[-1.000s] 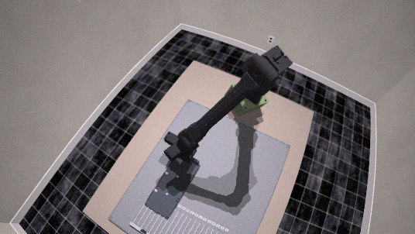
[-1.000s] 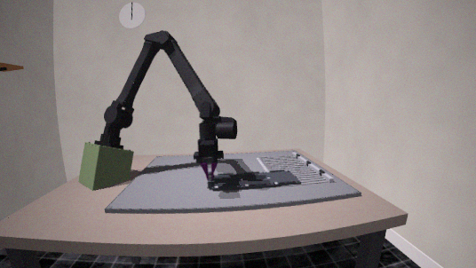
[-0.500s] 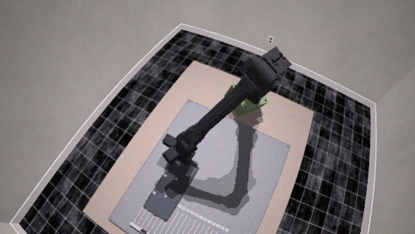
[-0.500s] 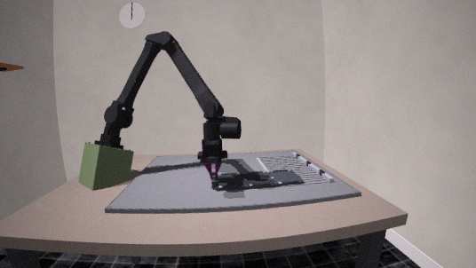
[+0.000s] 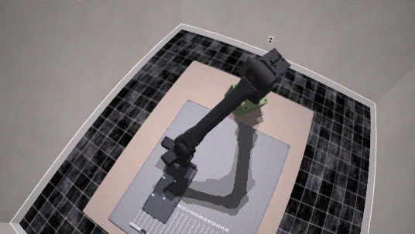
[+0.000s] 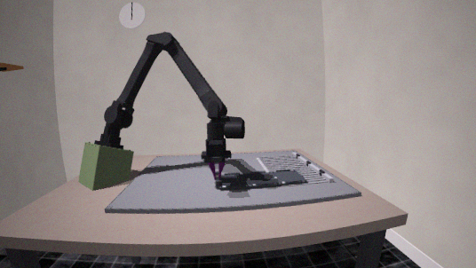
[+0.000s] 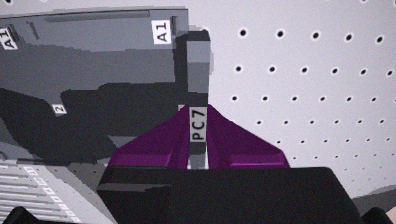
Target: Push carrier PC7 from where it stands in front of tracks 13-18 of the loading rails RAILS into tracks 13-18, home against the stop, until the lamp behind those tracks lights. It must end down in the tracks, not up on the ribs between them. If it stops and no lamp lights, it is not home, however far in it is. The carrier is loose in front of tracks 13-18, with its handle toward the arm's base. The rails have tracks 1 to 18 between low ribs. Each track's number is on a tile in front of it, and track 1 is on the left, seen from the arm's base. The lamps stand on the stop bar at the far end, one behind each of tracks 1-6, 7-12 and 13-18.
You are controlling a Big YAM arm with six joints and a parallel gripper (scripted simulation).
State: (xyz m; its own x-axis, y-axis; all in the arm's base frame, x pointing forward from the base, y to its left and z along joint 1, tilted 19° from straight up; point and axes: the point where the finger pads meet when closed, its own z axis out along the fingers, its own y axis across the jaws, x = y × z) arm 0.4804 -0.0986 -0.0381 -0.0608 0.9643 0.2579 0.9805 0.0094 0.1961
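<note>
Right now my hand is 16 cm short of the carrier PC7, 1 cm to the right of it and 1 cm above it.
</note>
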